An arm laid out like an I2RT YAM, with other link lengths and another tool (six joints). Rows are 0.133 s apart.
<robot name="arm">
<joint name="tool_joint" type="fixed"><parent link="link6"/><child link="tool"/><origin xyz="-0.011 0.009 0.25" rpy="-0.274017 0 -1.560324"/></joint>
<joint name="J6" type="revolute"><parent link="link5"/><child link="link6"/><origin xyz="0.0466 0 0.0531" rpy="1.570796 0 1.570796"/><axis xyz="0 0 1"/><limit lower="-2.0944" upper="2.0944"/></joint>
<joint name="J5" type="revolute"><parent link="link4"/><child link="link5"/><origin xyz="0.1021 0.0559 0.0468" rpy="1.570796 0 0"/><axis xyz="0 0 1"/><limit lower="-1.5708" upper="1.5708"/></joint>
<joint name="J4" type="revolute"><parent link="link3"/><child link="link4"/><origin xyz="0.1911 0.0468 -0.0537" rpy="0 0 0"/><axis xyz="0 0 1"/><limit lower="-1.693" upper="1.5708"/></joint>
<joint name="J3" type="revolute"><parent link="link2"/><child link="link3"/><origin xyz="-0.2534 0 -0.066" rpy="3.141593 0 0"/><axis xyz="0 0 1"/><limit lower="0" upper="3.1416"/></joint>
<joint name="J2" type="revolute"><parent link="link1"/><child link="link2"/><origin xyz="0.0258 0.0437 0.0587" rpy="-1.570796 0 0"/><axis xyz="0 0 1"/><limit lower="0" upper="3.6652"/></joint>
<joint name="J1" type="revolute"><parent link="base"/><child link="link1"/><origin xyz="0 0 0.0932" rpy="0 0 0"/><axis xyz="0 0 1"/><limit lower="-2.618" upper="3.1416"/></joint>
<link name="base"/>
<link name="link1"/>
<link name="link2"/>
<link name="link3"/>
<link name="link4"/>
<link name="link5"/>
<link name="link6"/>
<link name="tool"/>
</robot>
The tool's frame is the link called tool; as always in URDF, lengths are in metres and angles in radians.
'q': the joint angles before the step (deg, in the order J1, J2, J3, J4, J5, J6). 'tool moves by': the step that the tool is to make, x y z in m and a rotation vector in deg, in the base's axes. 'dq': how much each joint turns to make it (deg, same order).
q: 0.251 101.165 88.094 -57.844 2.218 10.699
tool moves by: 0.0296 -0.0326 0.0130 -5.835 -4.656 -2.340
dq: -0.024 -0.001 -0.005 4.638 6.294 0.020
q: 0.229 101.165 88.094 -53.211 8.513 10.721
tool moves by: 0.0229 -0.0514 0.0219 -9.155 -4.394 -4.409
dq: 0.029 0.019 -0.003 4.392 10.188 -0.016
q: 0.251 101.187 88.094 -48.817 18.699 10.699
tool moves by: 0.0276 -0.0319 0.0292 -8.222 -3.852 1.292
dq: -0.023 0.007 0.001 5.995 6.381 -5.793
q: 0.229 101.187 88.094 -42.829 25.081 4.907
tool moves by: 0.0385 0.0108 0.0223 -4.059 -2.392 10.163
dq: -0.345 0.039 0.007 7.135 -3.211 -11.777
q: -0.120 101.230 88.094 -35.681 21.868 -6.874
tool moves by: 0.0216 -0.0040 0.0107 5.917 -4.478 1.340
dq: -5.050 0.013 -0.018 4.379 -8.830 -0.459
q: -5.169 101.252 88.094 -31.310 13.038 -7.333
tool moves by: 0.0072 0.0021 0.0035 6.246 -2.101 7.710
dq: -8.016 0.154 0.015 1.778 -15.886 -6.138
